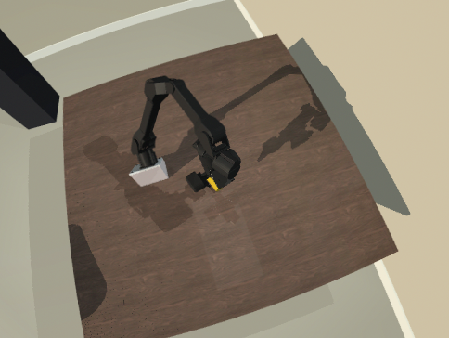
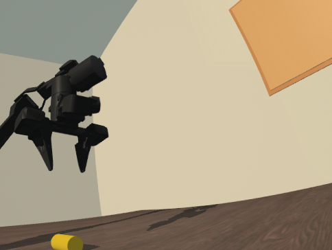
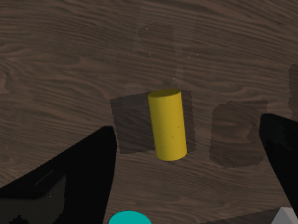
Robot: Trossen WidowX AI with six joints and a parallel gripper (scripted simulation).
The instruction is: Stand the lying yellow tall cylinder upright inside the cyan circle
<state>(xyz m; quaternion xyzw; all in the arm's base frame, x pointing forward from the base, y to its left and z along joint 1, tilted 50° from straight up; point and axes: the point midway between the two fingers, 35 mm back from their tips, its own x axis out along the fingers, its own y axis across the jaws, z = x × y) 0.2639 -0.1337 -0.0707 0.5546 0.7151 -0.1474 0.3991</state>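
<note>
Right now my gripper tip is 13 cm above the yellow tall cylinder, 4 cm to the right of it and 1 cm past it. Round my gripper tip: cyan circle 21 cm to the left, 15 cm below, 2 cm behind.
</note>
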